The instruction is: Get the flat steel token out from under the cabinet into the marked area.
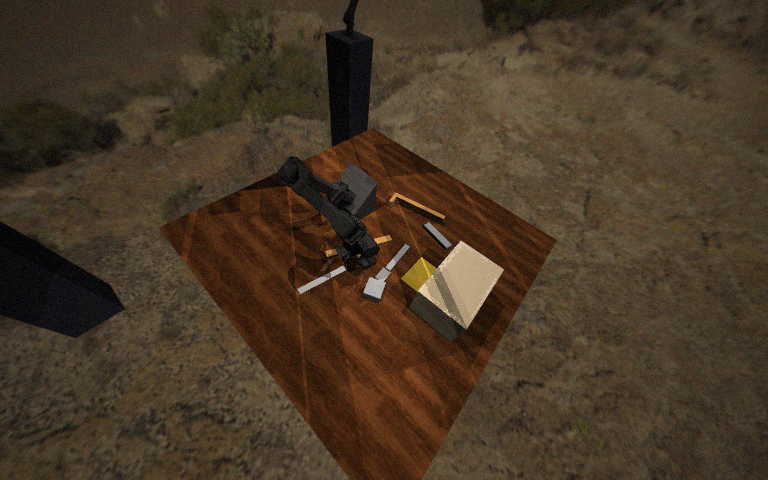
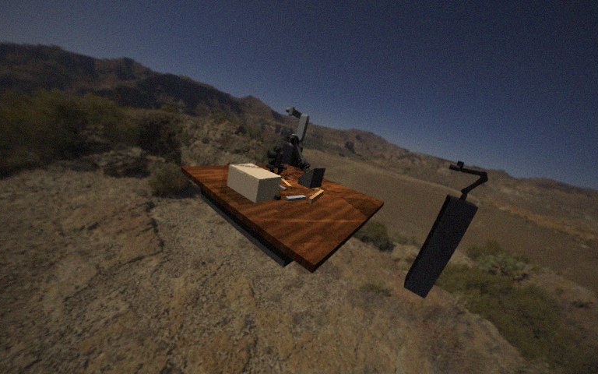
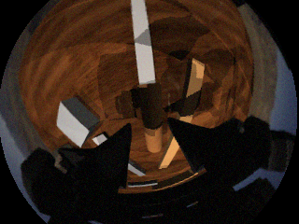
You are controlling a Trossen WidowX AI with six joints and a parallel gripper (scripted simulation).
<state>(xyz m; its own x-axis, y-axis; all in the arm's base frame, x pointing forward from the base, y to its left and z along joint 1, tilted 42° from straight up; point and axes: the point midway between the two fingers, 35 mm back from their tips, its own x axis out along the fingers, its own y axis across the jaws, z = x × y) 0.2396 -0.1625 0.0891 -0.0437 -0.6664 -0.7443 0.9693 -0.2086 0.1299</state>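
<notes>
The wooden stick is 70 mm to the left of my gripper tip, 50 mm behind it and 20 mm below it. The rest, counted from my gripper tip: grey block 140 mm ahead, 40 mm to the right, 10 mm below; grey scraper 110 mm ahead, 90 mm to the left, 20 mm below; grey bar 370 mm to the left, 160 mm ahead, 20 mm below.
</notes>
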